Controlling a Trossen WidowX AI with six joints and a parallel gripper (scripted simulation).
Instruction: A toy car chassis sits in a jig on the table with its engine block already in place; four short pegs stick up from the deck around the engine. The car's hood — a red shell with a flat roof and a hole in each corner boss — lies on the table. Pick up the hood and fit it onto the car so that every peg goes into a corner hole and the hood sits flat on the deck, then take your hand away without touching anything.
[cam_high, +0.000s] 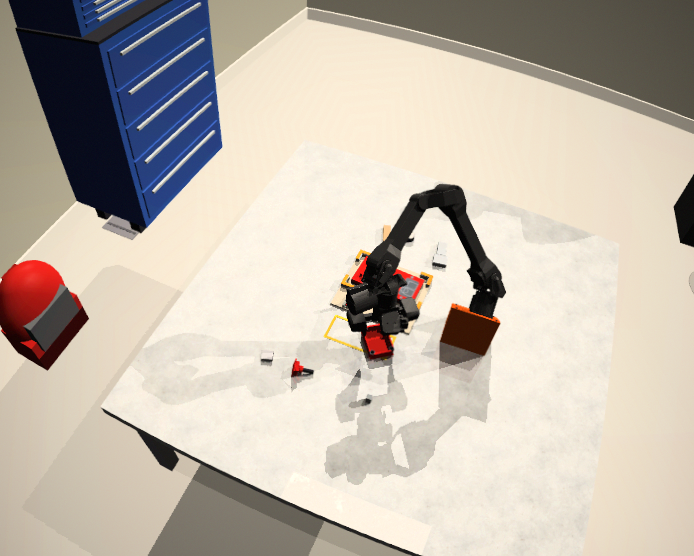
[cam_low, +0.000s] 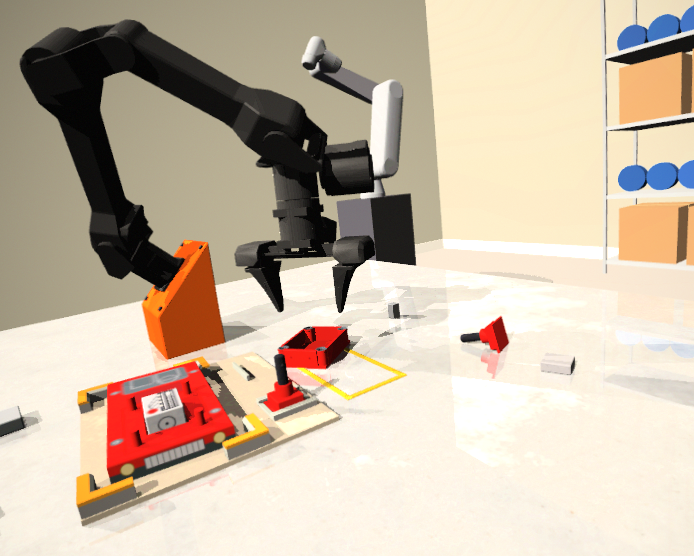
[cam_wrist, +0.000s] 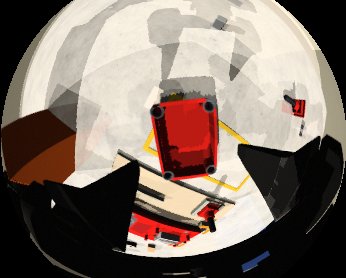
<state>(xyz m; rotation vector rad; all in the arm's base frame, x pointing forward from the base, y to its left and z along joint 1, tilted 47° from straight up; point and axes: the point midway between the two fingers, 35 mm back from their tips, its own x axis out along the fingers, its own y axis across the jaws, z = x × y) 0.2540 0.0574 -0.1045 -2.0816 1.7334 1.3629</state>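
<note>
Right now the hood is 5 cm below my gripper tip. From my gripper tip the other things lie so: grey engine block (7 cm ahead, 22 cm to the right, 4 cm below).
</note>
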